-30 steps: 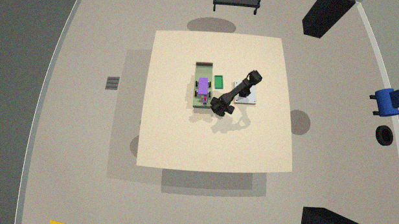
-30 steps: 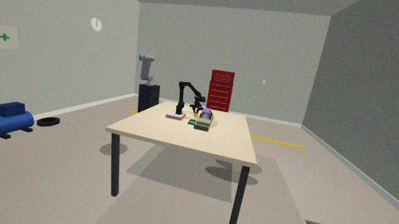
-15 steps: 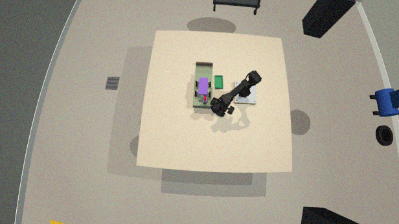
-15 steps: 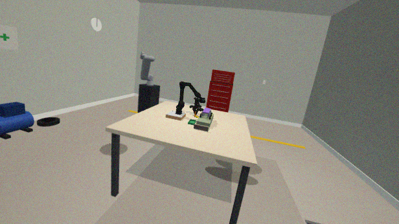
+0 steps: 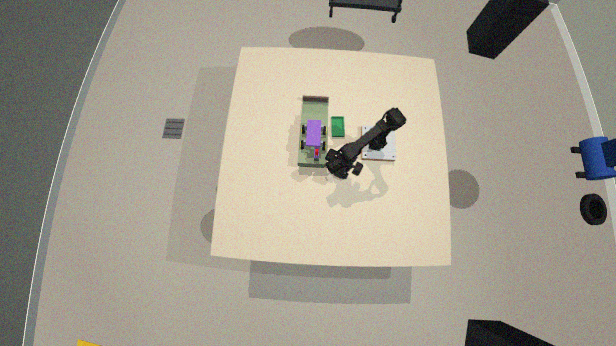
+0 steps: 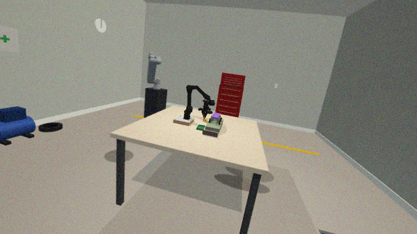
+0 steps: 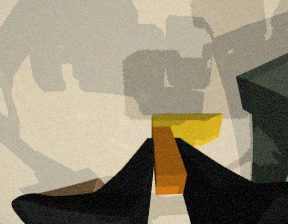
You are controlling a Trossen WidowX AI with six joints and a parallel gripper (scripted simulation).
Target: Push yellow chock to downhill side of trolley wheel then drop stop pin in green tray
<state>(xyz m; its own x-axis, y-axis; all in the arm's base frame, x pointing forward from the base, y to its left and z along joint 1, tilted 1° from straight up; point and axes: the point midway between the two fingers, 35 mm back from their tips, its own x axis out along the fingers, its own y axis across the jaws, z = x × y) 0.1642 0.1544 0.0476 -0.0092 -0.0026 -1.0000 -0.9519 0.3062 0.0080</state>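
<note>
Right now my gripper tip is 140 mm short of the red-headed stop pin, 70 mm below it and 20 mm to the left of it. Round my gripper tip: yellow chock: 20 mm ahead, 10 mm to the right, 10 mm below; purple trolley: 170 mm ahead, 110 mm to the right, 50 mm above; green tray: 230 mm to the right, 60 mm below, 50 mm ahead.
</note>
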